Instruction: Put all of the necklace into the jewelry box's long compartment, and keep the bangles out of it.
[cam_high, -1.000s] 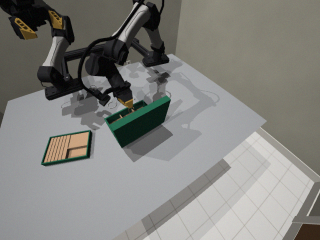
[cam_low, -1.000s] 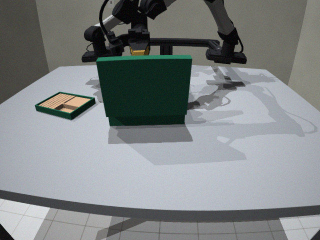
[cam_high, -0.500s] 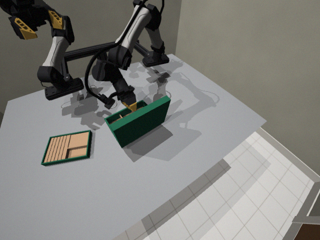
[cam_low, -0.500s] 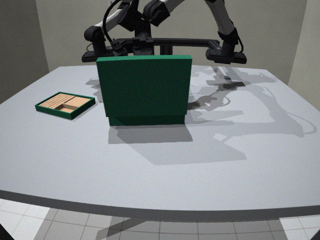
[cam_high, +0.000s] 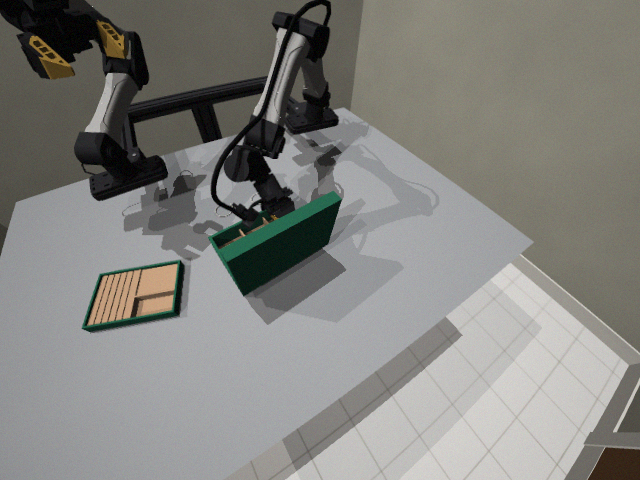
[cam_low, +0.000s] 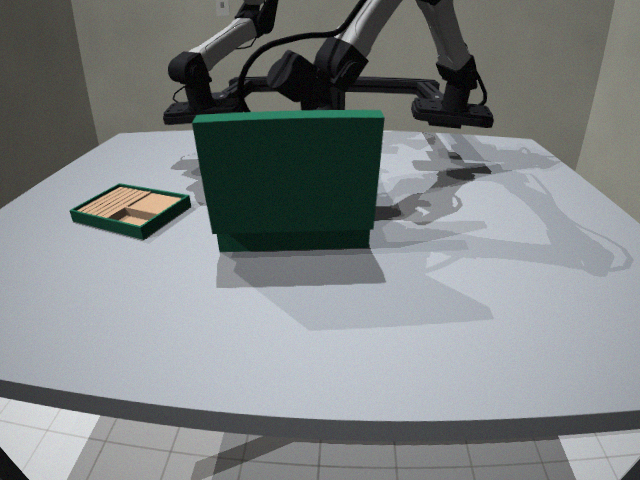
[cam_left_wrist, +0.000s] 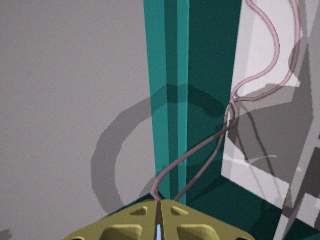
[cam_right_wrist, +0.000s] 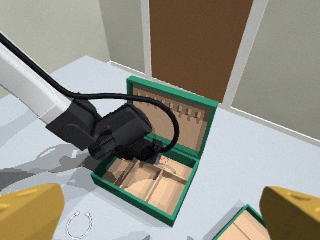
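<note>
My left gripper is now 60 mm to the left of the green jewelry box, 30 mm past it and 10 mm below it. Also, from my left hand: green tray 410 mm to the right, 100 mm below, 90 mm behind.
</note>
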